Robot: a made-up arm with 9 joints.
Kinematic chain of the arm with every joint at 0, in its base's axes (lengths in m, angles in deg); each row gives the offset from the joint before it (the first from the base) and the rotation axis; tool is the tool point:
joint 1: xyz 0 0 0.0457 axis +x
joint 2: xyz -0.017 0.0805 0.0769 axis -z
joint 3: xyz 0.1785 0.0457 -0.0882 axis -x
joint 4: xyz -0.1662 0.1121 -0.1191 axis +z
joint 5: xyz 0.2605 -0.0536 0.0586 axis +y
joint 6: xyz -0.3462 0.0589 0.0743 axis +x
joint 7: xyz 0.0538 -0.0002 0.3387 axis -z
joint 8: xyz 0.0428 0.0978 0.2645 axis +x
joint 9: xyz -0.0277 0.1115 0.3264 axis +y
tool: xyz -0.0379 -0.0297 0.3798
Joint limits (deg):
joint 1: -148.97..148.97
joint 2: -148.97..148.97
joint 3: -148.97..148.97
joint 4: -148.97..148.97
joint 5: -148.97..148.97
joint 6: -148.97..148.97
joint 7: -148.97..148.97
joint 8: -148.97..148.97
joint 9: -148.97..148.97
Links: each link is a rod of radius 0.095 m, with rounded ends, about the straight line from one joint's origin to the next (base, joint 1, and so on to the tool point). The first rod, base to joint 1, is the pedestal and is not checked.
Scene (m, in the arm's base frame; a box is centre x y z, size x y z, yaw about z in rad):
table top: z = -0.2
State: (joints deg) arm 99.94 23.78 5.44 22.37 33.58 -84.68 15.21 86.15 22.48
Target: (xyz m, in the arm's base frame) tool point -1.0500 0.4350 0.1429
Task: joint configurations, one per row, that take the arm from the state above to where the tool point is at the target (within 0.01 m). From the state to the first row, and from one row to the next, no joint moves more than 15 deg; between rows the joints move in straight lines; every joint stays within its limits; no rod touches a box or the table.
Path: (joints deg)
1: 94.96 13.50 11.61 29.41 28.69 -97.38 19.31 82.03 19.52
2: 89.97 3.22 17.78 36.44 23.81 -110.08 23.42 77.91 16.57
3: 84.99 -7.05 23.95 43.48 18.92 -122.78 27.52 73.80 13.61
4: 80.00 -17.33 30.11 50.52 14.03 -135.48 31.63 69.68 10.65

